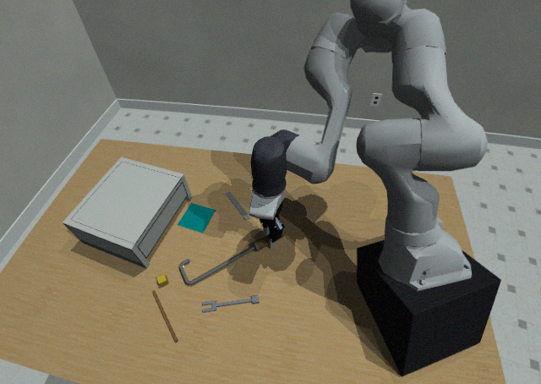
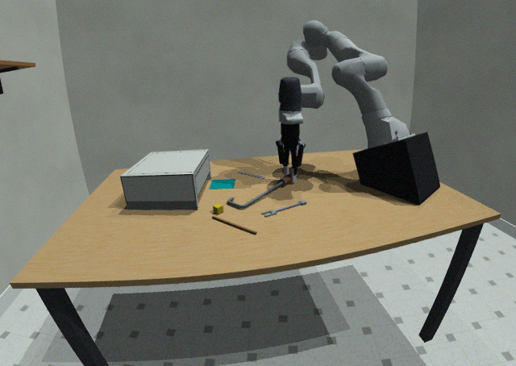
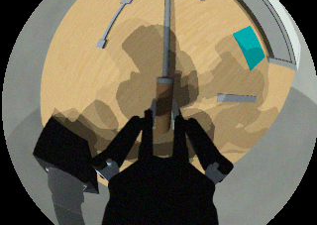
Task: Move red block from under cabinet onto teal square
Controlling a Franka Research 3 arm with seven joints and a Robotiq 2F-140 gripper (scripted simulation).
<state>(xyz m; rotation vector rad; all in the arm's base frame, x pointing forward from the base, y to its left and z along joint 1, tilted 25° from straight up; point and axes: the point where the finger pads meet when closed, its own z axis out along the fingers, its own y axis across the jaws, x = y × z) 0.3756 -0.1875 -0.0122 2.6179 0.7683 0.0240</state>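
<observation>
Right now my hand is 21 cm to the right of the grey forked tool, 12 cm short of it and 4 cm above it. The rest, counted from my hand: grey hook tool (13 cm ahead, 3 cm to the left, 2 cm below); then teal square (27 cm ahead, 10 cm to the right, 4 cm below); then flat grey bar (15 cm to the right, 12 cm ahead, 4 cm below).
</observation>
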